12 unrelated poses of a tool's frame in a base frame.
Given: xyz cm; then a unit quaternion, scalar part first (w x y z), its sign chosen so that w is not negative.
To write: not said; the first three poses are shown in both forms.
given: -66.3, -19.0, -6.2, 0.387, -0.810, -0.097, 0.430
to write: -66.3, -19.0, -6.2, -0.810, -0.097, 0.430, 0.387
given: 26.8, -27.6, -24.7, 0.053, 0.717, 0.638, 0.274
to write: 26.8, -27.6, -24.7, 0.717, 0.638, 0.274, 0.053
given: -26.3, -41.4, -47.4, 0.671, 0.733, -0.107, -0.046
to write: -26.3, -41.4, -47.4, 0.733, -0.107, -0.046, 0.671
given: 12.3, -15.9, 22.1, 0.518, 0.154, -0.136, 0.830
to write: 12.3, -15.9, 22.1, 0.154, -0.136, 0.830, 0.518
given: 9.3, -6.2, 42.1, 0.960, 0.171, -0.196, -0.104
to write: 9.3, -6.2, 42.1, 0.171, -0.196, -0.104, 0.960
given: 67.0, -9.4, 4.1, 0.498, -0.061, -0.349, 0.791
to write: 67.0, -9.4, 4.1, -0.061, -0.349, 0.791, 0.498
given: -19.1, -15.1, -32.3, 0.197, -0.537, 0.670, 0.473
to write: -19.1, -15.1, -32.3, -0.537, 0.670, 0.473, 0.197
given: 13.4, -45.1, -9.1, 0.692, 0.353, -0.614, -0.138
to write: 13.4, -45.1, -9.1, 0.353, -0.614, -0.138, 0.692
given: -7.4, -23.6, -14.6, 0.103, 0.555, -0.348, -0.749
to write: -7.4, -23.6, -14.6, 0.555, -0.348, -0.749, 0.103
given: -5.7, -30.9, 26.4, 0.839, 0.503, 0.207, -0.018
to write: -5.7, -30.9, 26.4, 0.503, 0.207, -0.018, 0.839
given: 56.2, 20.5, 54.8, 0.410, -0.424, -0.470, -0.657
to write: 56.2, 20.5, 54.8, -0.424, -0.470, -0.657, 0.410
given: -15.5, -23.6, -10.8, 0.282, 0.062, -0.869, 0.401
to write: -15.5, -23.6, -10.8, 0.062, -0.869, 0.401, 0.282
